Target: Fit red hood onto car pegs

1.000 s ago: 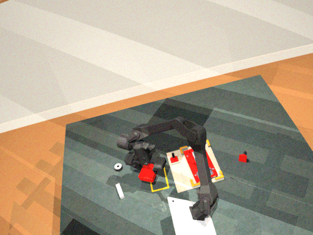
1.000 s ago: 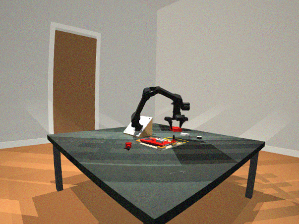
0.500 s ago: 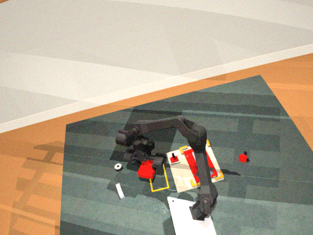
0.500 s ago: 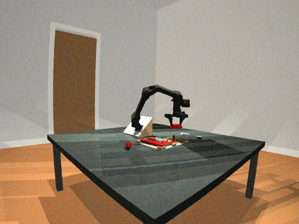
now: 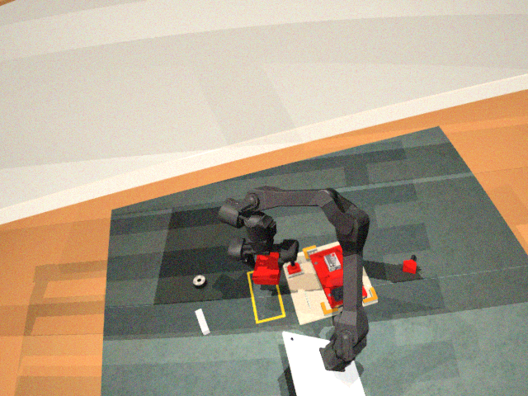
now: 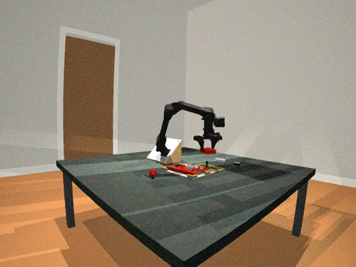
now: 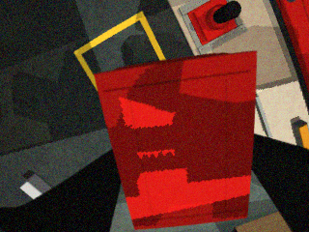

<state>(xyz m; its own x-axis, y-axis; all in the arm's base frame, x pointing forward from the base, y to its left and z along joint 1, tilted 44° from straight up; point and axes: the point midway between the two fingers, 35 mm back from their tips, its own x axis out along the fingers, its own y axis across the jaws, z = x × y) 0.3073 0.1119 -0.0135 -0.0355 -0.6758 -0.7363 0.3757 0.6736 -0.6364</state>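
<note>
My gripper tip is 2 cm short of the engine block, 18 cm to the left of it and 9 cm above it. Also, from my gripper tip: red hood (right at my gripper tip); cream jig plate (1 cm behind, 17 cm to the right, 10 cm below); white bar (4 cm behind, 23 cm to the left, 10 cm below).
</note>
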